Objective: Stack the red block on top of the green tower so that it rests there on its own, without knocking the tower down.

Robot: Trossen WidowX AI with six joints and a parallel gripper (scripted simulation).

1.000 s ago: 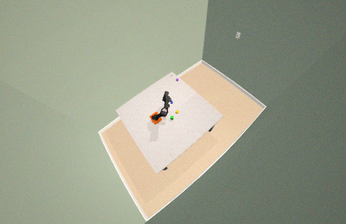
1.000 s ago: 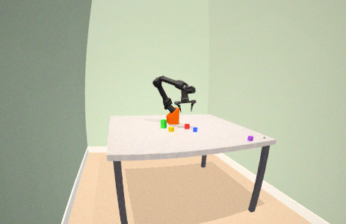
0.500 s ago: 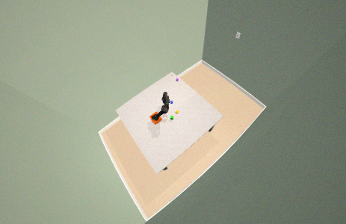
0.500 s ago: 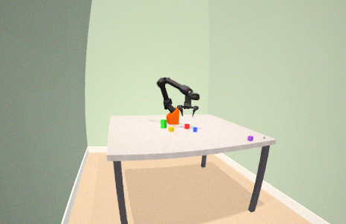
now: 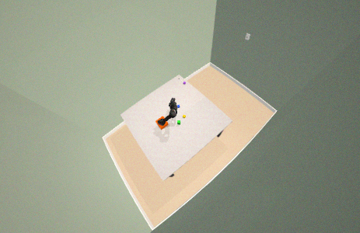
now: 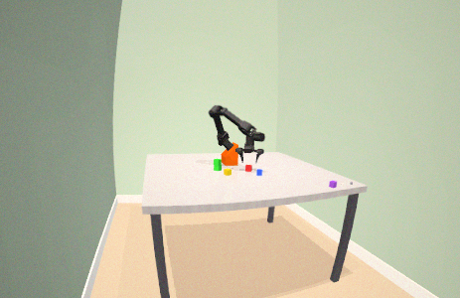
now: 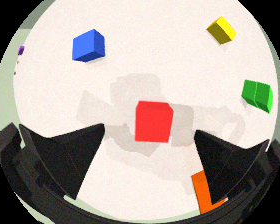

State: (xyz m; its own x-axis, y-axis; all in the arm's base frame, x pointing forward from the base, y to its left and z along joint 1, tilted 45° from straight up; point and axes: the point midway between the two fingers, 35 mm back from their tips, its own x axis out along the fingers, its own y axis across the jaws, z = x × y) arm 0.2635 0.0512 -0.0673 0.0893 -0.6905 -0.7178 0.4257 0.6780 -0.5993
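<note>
Right now my gripper tip is 30 mm above the red block. Round my gripper tip: blue block 120 mm ahead, 40 mm to the left, 40 mm below; yellow block 160 mm to the right, 90 mm ahead, 40 mm below; purple block 470 mm ahead, 390 mm to the left, 40 mm below.
</note>
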